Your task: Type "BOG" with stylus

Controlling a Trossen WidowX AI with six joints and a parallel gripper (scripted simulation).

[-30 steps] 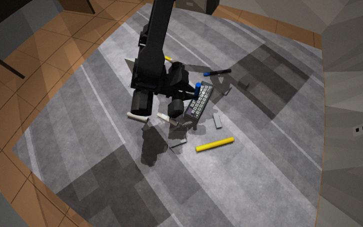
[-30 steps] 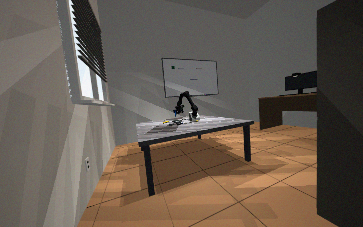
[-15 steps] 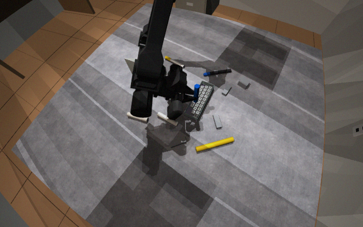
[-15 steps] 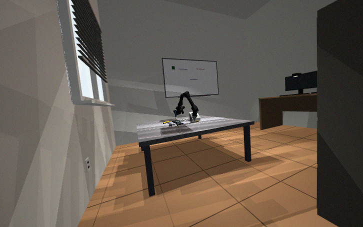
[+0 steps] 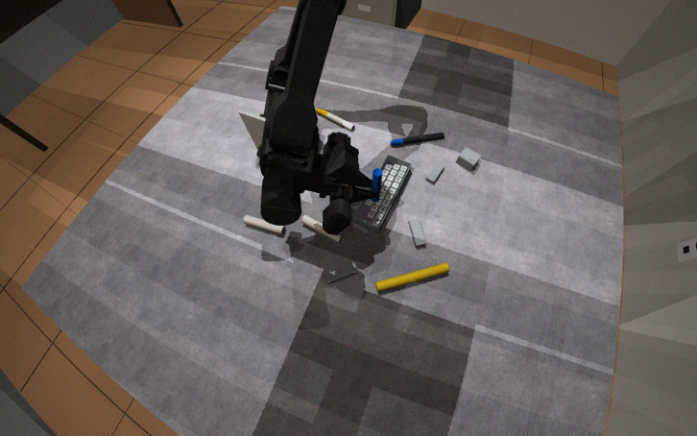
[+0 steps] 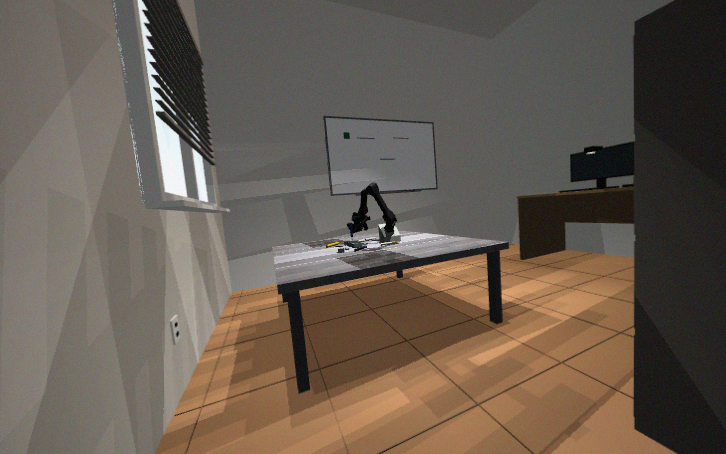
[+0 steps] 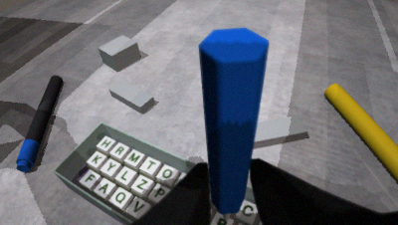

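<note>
Right now the blue stylus is 2 cm below my gripper tip. From my gripper tip the other things lie so: yellow cylinder 12 cm ahead, 12 cm to the right, 8 cm below; then white-and-yellow cylinder 19 cm behind, 23 cm to the left, 8 cm below; then blue-and-black marker 2 cm ahead, 22 cm to the left, 8 cm below.
</note>
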